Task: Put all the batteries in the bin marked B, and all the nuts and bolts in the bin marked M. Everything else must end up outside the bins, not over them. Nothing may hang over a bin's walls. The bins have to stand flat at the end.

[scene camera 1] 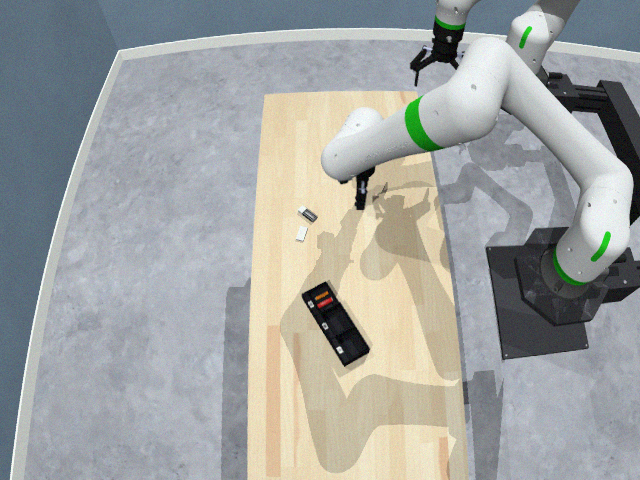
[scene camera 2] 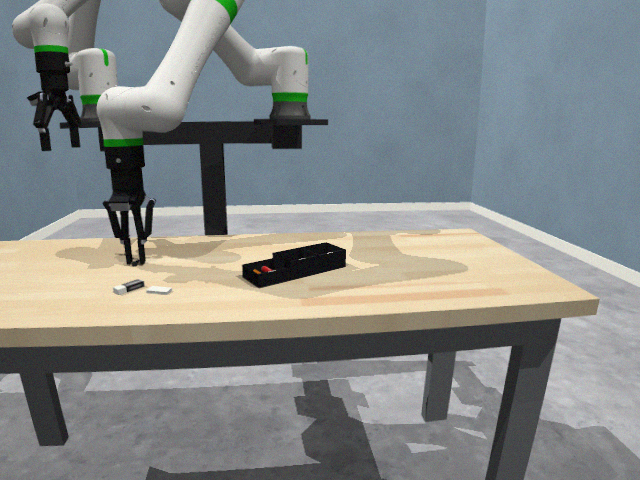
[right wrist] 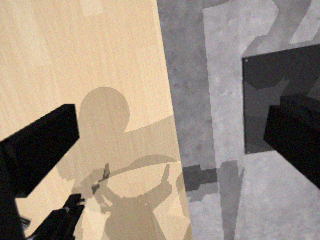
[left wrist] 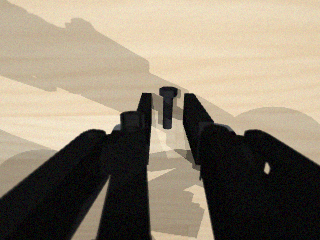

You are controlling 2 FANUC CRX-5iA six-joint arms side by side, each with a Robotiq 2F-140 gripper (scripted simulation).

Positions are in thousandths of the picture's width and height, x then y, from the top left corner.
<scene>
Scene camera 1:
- right gripper: 684, 182
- black three-part bin block: 549, 718
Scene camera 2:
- left gripper: 213, 547
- right gripper: 98, 311
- black three-part bin block: 449, 553
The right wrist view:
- right gripper: 536, 510
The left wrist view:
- left gripper: 523, 452
</scene>
